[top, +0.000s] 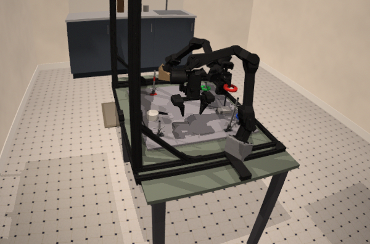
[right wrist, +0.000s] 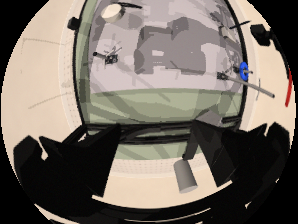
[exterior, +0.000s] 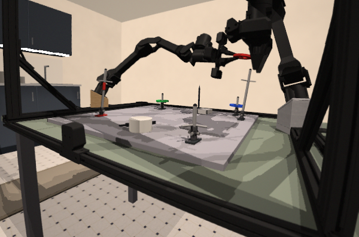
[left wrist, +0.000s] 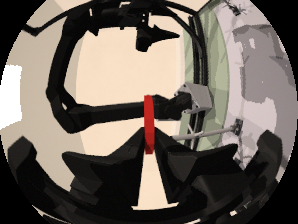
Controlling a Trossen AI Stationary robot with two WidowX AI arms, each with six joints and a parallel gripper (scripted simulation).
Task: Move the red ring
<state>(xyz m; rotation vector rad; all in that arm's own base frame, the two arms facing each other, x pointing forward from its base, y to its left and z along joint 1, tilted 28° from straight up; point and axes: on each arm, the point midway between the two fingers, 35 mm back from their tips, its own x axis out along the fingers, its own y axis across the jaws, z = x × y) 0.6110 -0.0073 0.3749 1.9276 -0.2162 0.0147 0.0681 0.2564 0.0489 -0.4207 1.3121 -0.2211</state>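
The red ring lies 230 mm ahead of my right hand, 50 mm to the left of it and 50 mm above it. The rest, counted from my right hand: tall grey post (270 mm ahead, 30 mm to the left, 90 mm below); blue ring (360 mm ahead, 80 mm to the left, 160 mm below); short grey post (100 mm behind, 120 mm to the left, 150 mm below).
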